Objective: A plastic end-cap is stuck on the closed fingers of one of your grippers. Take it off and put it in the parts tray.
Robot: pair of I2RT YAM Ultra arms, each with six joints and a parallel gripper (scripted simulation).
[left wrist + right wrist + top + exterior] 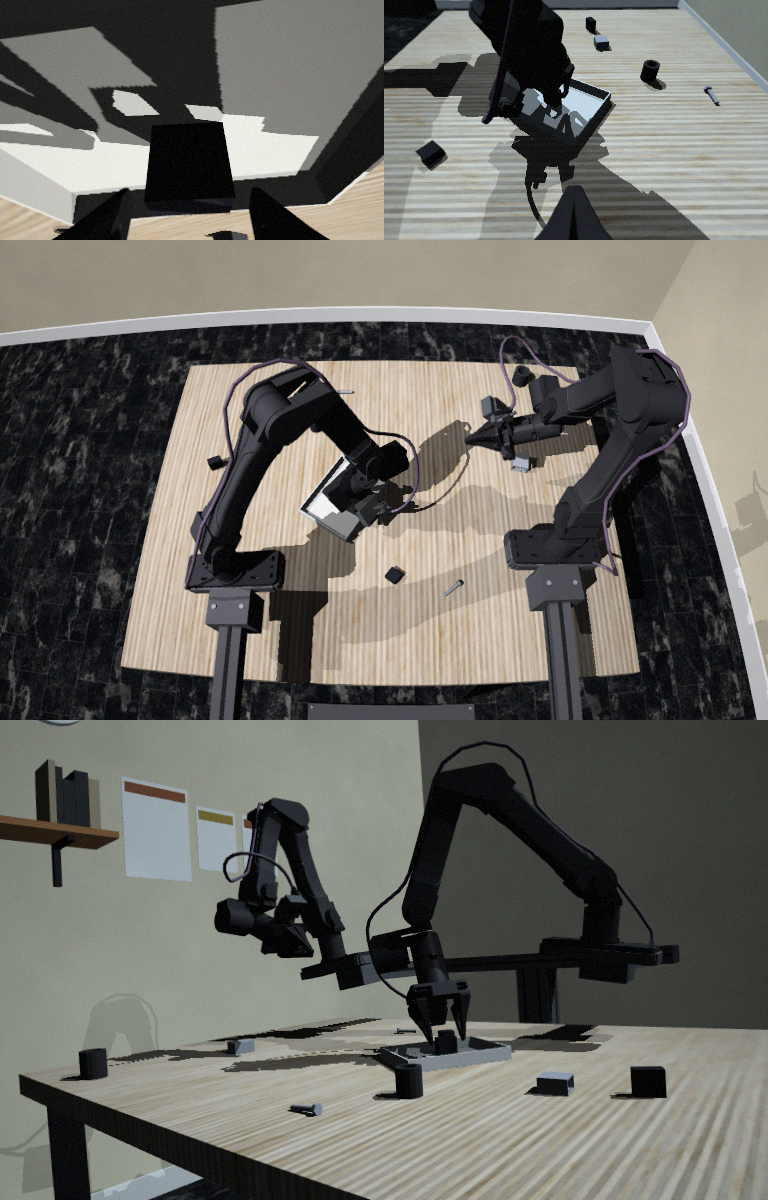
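Observation:
Right now my left hand is 3 cm above the grey parts tray and 1 cm to the left of it. Round my left hand: black tube: 22 cm ahead, 6 cm to the left, 2 cm below.

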